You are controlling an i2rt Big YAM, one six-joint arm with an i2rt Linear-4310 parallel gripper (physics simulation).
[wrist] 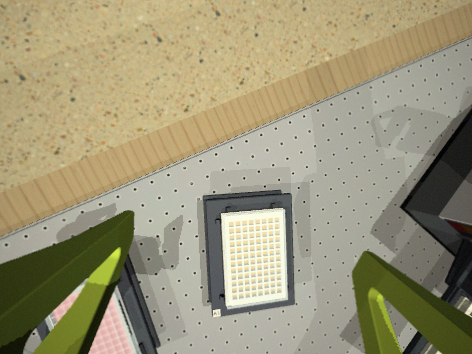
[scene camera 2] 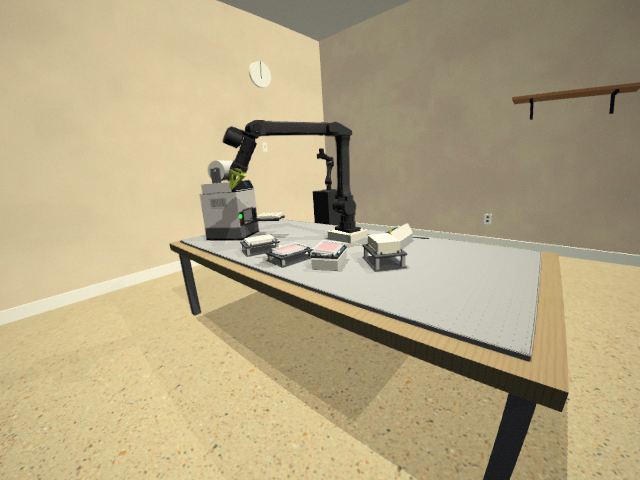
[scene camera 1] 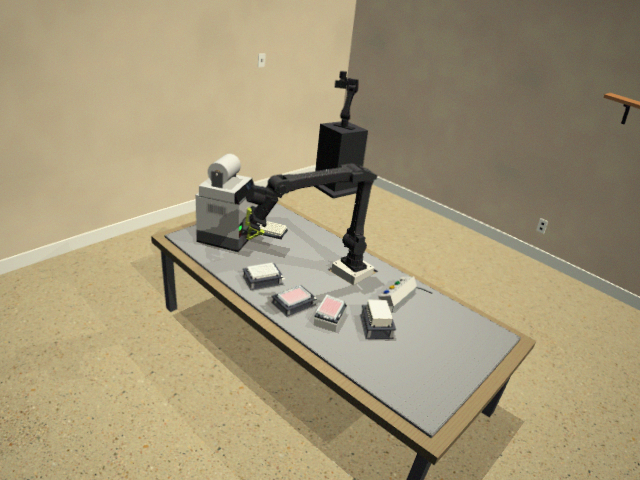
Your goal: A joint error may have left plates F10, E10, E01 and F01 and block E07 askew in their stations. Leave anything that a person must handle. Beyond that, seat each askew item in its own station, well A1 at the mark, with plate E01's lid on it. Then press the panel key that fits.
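My gripper is open and empty, high above the board beside the machine. Below it in the wrist view, a cream-welled white plate sits on a dark station, its dark margin wider at left than right; the A1 mark is at a lower corner. A pink plate is on the neighbouring dark stand. Another pink plate tops a pale base. A tall white block is on a dark stand. Plate names are unreadable.
A grey machine with a white roll and green light stands at the far left. A pale plate lies beyond it on a dark tray. The key panel is behind the tall block.
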